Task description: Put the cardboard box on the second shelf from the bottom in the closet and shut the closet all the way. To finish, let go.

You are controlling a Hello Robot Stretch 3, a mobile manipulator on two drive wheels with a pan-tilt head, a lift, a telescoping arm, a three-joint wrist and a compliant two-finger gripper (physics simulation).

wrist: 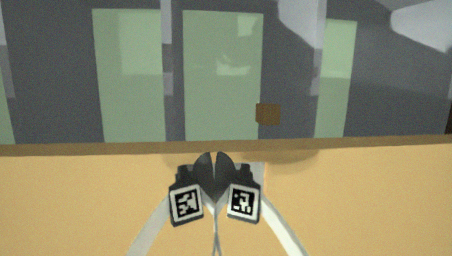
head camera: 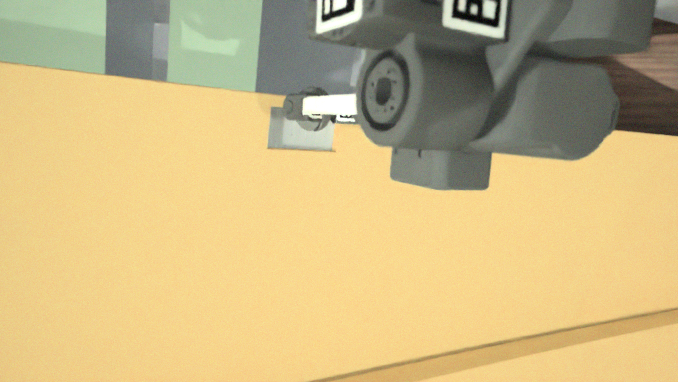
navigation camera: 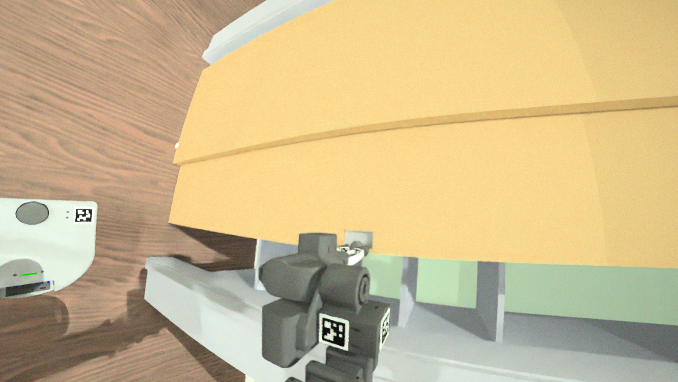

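Where they show: gripper, fingertip midpoint: (head camera: 304, 109) (navigation camera: 358, 248); robot's base, origin of the base link: (navigation camera: 34, 212).
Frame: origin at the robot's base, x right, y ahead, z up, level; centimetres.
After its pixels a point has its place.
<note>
The small brown cardboard box (wrist: 268, 114) sits inside the closet in the wrist view, in what looks like the second compartment from the bottom. The yellow closet door (head camera: 200, 225) {x 51.7, y 8.0, z 115.2 cm} (navigation camera: 400, 175) {x 52.5, y 14.1, z 115.4 cm} (wrist: 360, 200) stands partly open; compartments show past its edge. My gripper (head camera: 312, 109) {x 48.5, y -3.4, z 106.5 cm} (navigation camera: 359, 246) {x 48.5, y -3.4, z 106.5 cm} (wrist: 214, 169) {x 48.5, y -3.4, z 106.5 cm} is shut, its fingertips close together with no object seen between them. They are at the recessed handle (head camera: 305, 140) {x 51.6, y -0.5, z 104.7 cm} (navigation camera: 358, 236) {x 51.6, y -0.9, z 105.2 cm} (wrist: 259, 172) near the door's edge, partly covering it. Whether they touch it, I cannot tell. The box does not show in the head or navigation view.
Grey shelves (navigation camera: 501, 300) {x 74.7, y -21.5, z 144.0 cm} (wrist: 320, 50) divide the closet, with green back panels (navigation camera: 445, 282) {x 114.7, y -29.8, z 128.3 cm} (wrist: 222, 90). Another yellow panel (navigation camera: 375, 65) {x 52.2, y 46.0, z 109.7 cm} overlaps the door. The grey closet frame (navigation camera: 200, 295) {x 39.6, y -24.9, z 54.3 cm} runs beside my arm. The robot's white base (navigation camera: 55, 250) {x 6.0, y -12.1, z 16.0 cm} stands on the brown wood floor (navigation camera: 100, 100) {x 14.3, y 49.0, z 0.1 cm}.
</note>
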